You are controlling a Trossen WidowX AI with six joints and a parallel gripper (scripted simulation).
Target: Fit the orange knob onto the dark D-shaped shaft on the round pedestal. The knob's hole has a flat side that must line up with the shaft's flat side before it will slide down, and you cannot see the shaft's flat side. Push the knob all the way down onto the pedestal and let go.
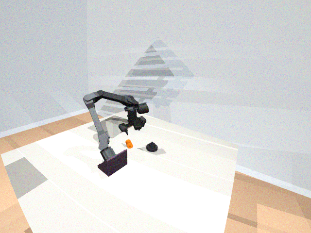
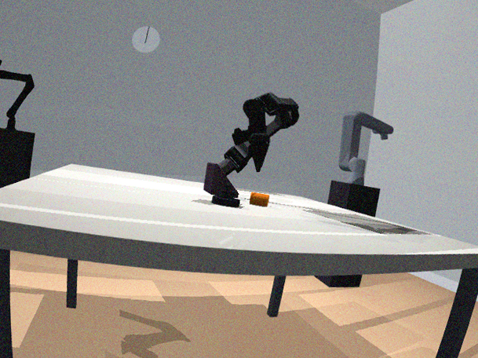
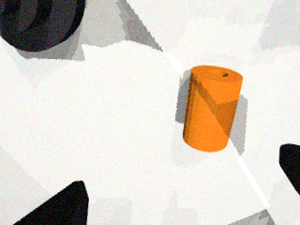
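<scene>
Right now my gripper tip is 10 cm above the orange knob, 2 cm to the right of it and 2 cm past it. Also, from my gripper tip: round dark pedestal: 11 cm to the right, 9 cm below, 8 cm ahead.
</scene>
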